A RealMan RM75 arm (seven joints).
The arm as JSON. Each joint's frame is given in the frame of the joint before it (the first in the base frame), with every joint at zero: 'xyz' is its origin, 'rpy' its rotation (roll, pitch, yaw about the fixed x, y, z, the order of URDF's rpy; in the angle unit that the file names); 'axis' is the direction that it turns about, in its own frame. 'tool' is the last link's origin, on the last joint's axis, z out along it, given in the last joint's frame.
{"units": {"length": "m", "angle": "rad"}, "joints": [
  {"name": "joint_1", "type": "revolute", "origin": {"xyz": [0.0, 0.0, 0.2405], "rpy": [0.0, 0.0, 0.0]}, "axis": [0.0, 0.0, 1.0]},
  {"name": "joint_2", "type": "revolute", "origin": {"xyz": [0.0, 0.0, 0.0], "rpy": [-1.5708, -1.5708, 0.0]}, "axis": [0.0, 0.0, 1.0]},
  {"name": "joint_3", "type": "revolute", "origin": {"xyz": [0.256, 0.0, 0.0], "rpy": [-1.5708, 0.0, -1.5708]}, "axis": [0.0, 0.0, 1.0]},
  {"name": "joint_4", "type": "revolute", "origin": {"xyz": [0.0, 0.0, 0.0], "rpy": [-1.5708, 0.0, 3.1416]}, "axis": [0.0, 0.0, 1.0]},
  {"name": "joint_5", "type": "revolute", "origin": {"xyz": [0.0, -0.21, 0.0], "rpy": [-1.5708, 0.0, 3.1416]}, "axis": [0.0, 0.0, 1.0]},
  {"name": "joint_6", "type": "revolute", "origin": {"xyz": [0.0, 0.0, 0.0], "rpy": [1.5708, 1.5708, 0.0]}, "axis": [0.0, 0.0, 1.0]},
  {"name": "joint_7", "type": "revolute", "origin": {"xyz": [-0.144, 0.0, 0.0], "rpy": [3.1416, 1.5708, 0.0]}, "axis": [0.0, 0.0, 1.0]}
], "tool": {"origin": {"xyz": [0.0, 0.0, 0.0], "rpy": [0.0, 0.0, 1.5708]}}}
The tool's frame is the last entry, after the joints.
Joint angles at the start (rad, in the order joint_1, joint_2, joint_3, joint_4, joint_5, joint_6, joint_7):
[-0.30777 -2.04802 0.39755 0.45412 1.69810 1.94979 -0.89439]
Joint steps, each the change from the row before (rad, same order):
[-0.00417 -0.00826 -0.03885 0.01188 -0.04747 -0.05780 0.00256]
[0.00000 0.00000 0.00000 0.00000 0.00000 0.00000 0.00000]
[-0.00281 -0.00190 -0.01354 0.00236 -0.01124 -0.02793 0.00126]
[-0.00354 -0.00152 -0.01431 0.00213 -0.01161 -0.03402 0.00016]
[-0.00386 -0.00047 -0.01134 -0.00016 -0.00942 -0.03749 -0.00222]
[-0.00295 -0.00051 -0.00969 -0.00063 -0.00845 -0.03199 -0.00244]
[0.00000 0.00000 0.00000 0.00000 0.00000 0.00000 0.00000]
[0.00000 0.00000 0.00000 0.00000 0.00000 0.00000 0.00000]
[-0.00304 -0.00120 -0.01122 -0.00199 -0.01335 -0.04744 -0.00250]
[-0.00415 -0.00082 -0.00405 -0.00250 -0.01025 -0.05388 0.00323]
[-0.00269 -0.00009 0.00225 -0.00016 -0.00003 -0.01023 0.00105]
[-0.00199 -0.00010 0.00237 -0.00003 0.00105 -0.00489 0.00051]
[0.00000 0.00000 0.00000 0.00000 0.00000 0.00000 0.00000]
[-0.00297 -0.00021 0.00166 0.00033 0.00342 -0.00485 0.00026]
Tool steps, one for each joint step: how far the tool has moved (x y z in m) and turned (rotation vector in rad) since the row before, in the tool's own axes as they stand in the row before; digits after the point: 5 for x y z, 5 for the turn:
[0.00292 -0.01370 -0.00098 0.10184 0.01669 0.03535]
[0.00000 0.00000 0.00000 0.00000 0.00000 0.00000]
[-0.00019 -0.00548 0.00008 0.03786 -0.00226 0.00953]
[-0.00052 -0.00643 0.00017 0.04311 -0.00517 0.00833]
[-0.00132 -0.00640 0.00040 0.04200 -0.00977 0.00281]
[-0.00118 -0.00537 0.00026 0.03652 -0.00785 0.00068]
[0.00000 0.00000 0.00000 0.00000 0.00000 0.00000]
[0.00000 0.00000 0.00000 0.00000 0.00000 0.00000]
[-0.00224 -0.00732 0.00018 0.05307 -0.01238 -0.00099]
[-0.00348 -0.00700 0.00125 0.04888 -0.02124 0.00267]
[-0.00075 -0.00085 0.00133 0.00382 -0.00579 0.00138]
[-0.00047 -0.00014 0.00106 -0.00058 -0.00373 0.00070]
[0.00000 0.00000 0.00000 0.00000 0.00000 0.00000]
[-0.00051 -0.00002 0.00141 -0.00224 -0.00470 0.00087]

